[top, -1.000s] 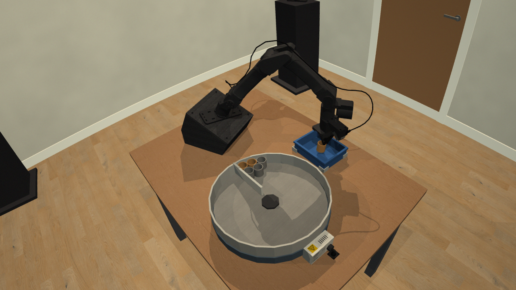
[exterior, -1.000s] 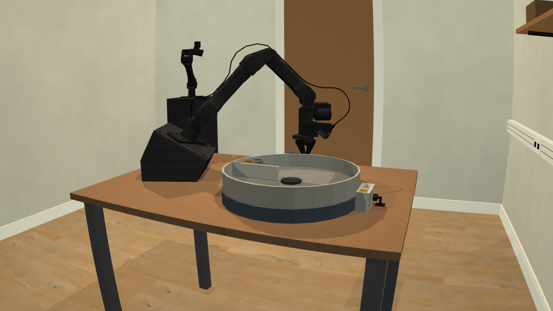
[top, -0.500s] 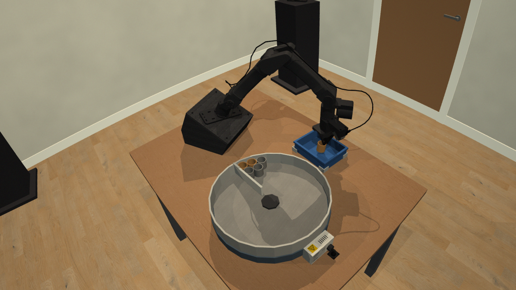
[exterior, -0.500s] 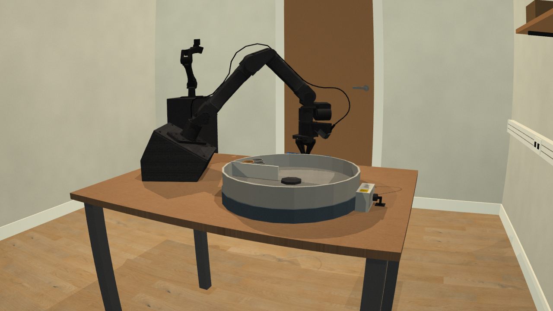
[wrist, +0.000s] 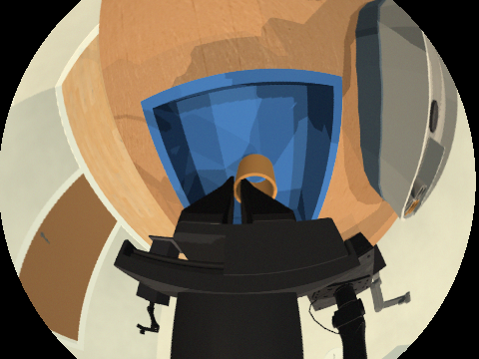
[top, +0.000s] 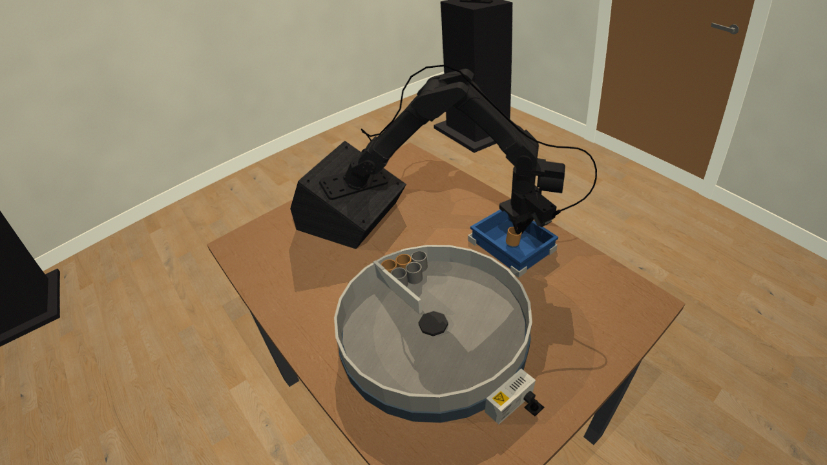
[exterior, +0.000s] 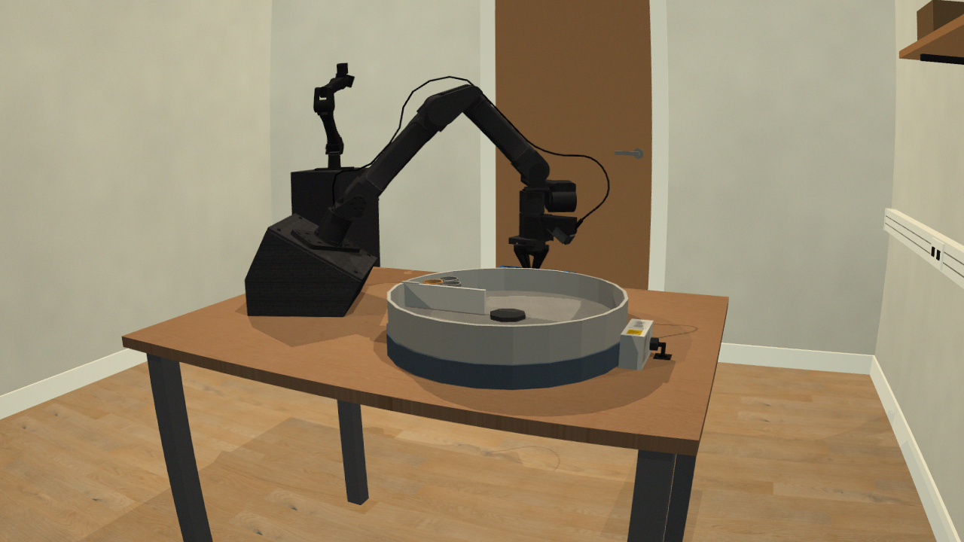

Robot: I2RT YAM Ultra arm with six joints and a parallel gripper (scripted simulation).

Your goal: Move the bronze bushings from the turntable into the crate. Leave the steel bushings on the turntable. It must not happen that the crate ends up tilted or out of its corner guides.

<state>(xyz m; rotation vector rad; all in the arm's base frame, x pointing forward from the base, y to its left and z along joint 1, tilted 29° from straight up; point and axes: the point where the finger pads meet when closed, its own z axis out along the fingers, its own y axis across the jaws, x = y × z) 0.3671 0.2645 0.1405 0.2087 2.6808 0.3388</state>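
Right now the blue crate is 20 mm to the right of my hand and 20 mm below it. The rest, counted from my hand: grey turntable (370 mm to the right, 120 mm ahead, 10 mm above).
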